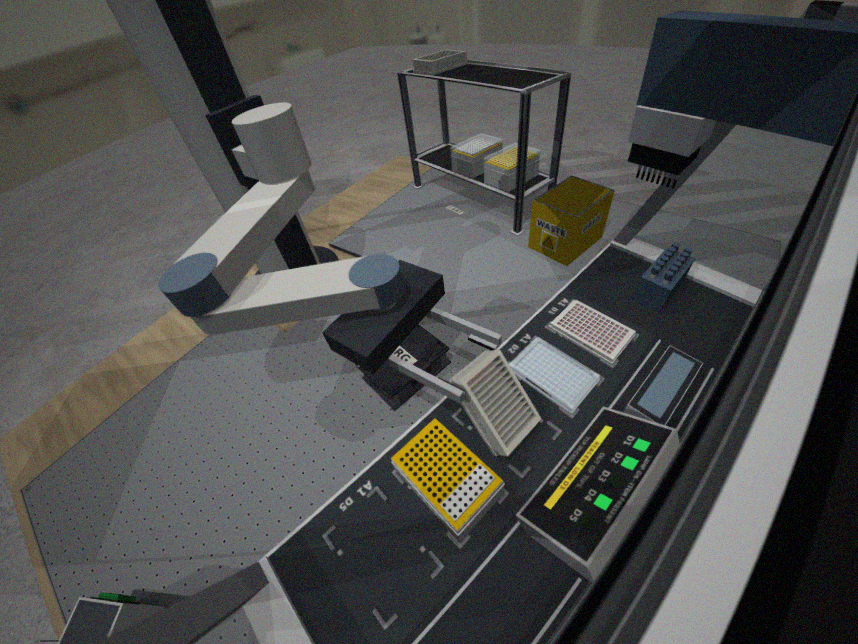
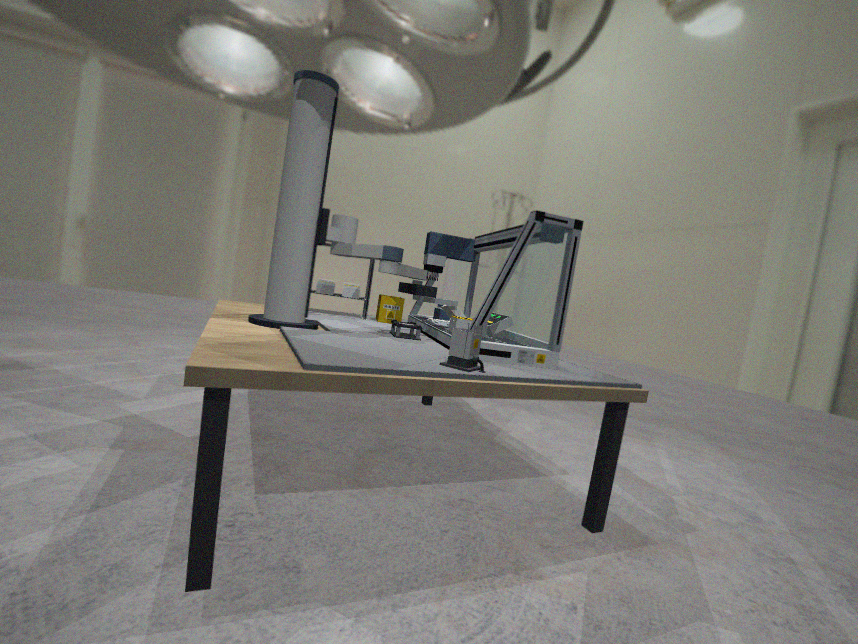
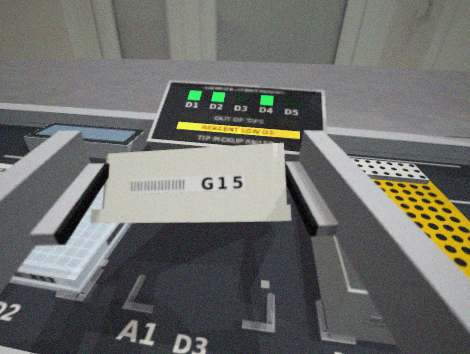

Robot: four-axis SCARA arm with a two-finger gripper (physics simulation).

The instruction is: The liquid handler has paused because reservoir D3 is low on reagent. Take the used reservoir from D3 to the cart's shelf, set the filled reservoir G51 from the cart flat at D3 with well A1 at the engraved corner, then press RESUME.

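Places are measured from the arm's base along level axes (x left, y back, z up), in metres.
Pixels of known places: gripper, between the fingertips: [image 1: 482,368] [image 2: 450,302] [image 3: 197,150]; arm's base, origin of its link: [image 2: 283,324].
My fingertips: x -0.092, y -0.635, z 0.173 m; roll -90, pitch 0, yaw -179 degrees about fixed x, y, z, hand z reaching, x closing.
Note:
For each thing: its top centre in the pictures, then the offset to it from my fingertips. "pt": a spot on its surface instead.
- D3 nest, a spot on its surface: [image 3: 271,312] pt dy +0.019, dx -0.043, dz -0.104 m
- pale reservoir, centre of its top: [image 1: 439,55] dy +0.517, dx +0.681, dz +0.221 m
- cart, centre of its top: [image 1: 474,69] dy +0.391, dx +0.650, dz +0.196 m
- yellow tip rack, centre of its top: [image 3: 397,196] [image 1: 444,467] [image 2: 469,317] dy -0.022, dx -0.130, dz -0.044 m
- clear plate, centre of its top: [image 3: 78,212] [image 1: 553,369] dy -0.071, dx +0.113, dz -0.095 m
- yellow waste box, centre of its top: [image 1: 573,194] [image 2: 391,296] dy +0.066, dx +0.543, dz -0.025 m
- dark blue pipetting head, a spot on its surface: [image 1: 734,76] pt dy -0.152, dx +0.385, dz +0.273 m
The used reservoir [image 1: 498,402] [image 3: 195,187], cream and labelled G15, is off the D3 nest [image 3: 271,312], whose corner brackets show below it. My gripper [image 1: 479,367] [image 3: 197,150] is shut on its near end, one finger pad on each side. The reservoir is tilted steeply, near end up and far end down; whether its low end touches the deck is hidden. Another pale reservoir [image 1: 435,63] stands on the top shelf of the cart [image 1: 523,159]; its label is unreadable. The console [image 1: 585,537] [image 3: 165,115] shows REAGENT LOW D3, with the D3 lamp dark. No RESUME lettering is legible.
A yellow tip rack [image 1: 436,457] [image 3: 425,200] at D4 and a clear plate [image 1: 554,374] [image 3: 70,255] at D2 flank the nest. A yellow waste box [image 1: 582,225] [image 2: 390,309] stands beside the cart. The dark blue pipetting head [image 1: 734,76] overhangs the far deck.

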